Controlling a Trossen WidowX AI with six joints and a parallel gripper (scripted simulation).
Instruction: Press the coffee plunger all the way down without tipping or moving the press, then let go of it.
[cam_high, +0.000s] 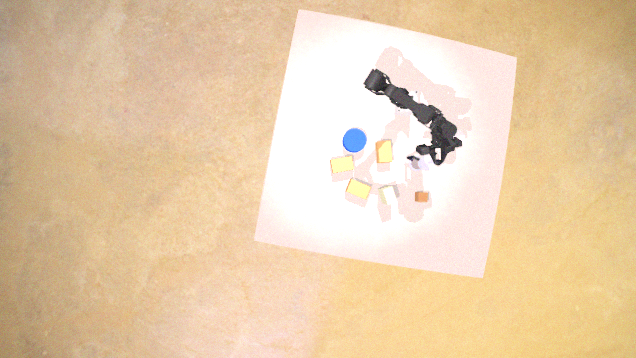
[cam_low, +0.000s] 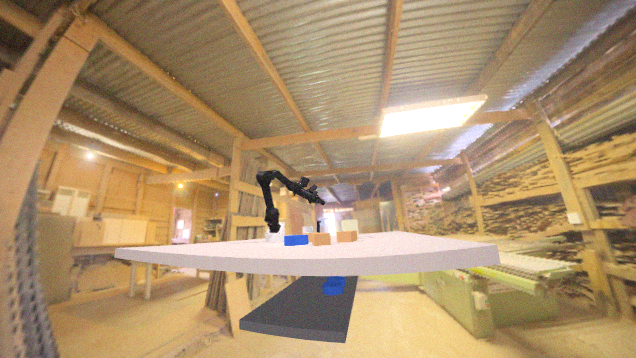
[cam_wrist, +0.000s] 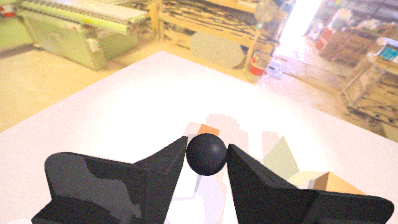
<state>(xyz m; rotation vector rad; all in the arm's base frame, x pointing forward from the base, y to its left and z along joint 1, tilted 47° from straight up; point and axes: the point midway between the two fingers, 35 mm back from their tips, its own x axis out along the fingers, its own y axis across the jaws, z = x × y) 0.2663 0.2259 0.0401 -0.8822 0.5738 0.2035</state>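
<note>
My gripper tip is now 130 mm above the coffee press, 20 mm to the left of it and 20 mm past it. Also, from my gripper tip: pale round object: 200 mm below, 180 mm behind, 150 mm to the left.
</note>
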